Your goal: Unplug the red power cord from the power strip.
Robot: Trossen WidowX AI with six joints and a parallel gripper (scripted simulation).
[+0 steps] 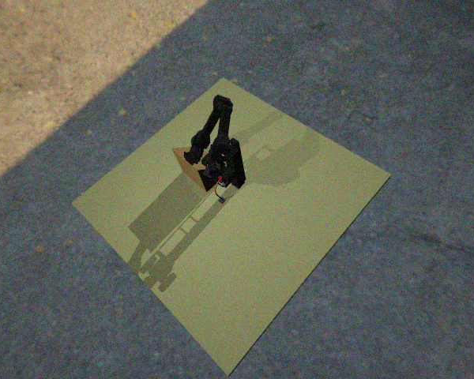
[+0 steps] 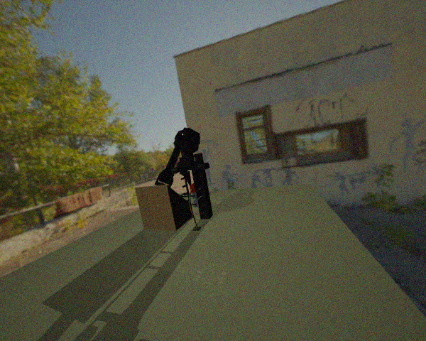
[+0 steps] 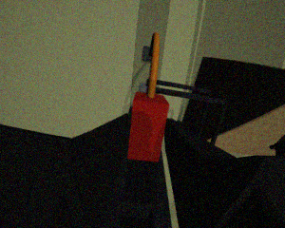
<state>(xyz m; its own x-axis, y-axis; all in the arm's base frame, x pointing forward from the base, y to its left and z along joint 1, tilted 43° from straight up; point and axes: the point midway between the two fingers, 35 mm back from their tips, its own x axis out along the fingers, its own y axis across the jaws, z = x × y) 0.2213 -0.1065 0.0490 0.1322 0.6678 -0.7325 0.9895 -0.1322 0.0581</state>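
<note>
Right now the red plug is 3 cm to the left of my gripper tip.
</note>
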